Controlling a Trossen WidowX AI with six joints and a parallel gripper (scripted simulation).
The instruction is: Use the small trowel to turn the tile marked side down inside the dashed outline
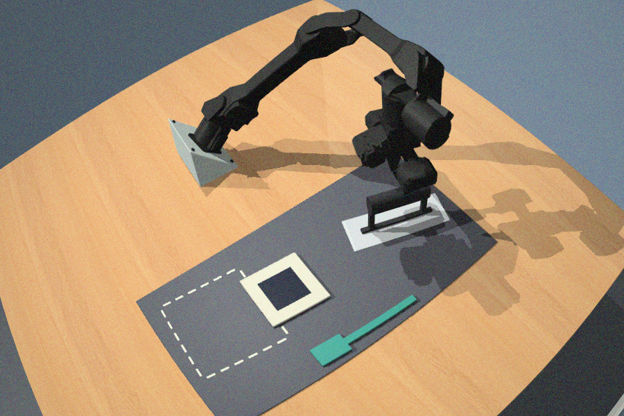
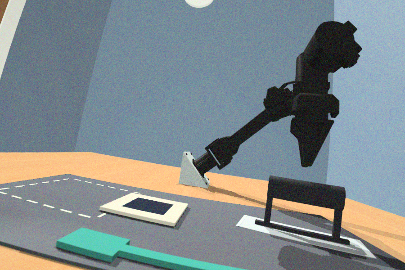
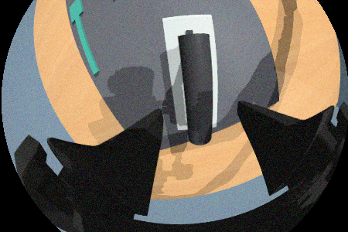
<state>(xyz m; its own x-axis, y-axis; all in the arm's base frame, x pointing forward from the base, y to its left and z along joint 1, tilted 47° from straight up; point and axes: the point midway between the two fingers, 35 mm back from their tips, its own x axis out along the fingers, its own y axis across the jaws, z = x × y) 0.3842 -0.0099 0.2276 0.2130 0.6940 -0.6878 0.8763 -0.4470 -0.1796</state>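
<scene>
Right now the grey mat is 200 mm to the right of my gripper tip, 130 mm below it and 10 mm behind it. Also, from my gripper tip: teal flat paddle 230 mm to the right, 130 mm ahead, 110 mm below; then cream tile 250 mm to the right, 110 mm below, 40 mm behind.
</scene>
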